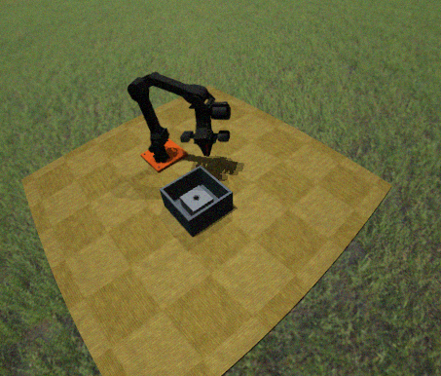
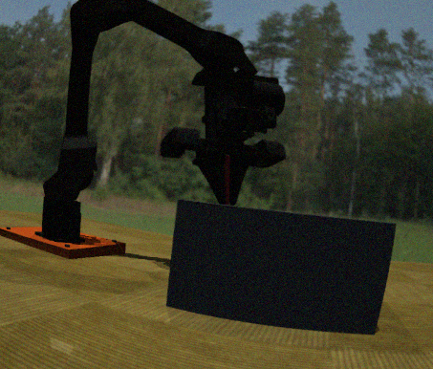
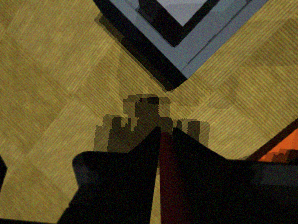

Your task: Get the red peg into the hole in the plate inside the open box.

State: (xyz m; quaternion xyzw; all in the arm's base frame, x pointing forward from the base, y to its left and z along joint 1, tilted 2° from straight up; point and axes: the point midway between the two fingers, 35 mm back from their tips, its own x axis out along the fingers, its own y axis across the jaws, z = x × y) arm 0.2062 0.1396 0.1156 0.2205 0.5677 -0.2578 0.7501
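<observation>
The grey plate lies 14 cm ahead of my gripper tip, 13 cm to the right of it and 6 cm below it. Round my gripper tip: red peg (1 cm behind, 1 cm to the left, 3 cm above); dark grey box (14 cm ahead, 13 cm to the right, 8 cm below).
</observation>
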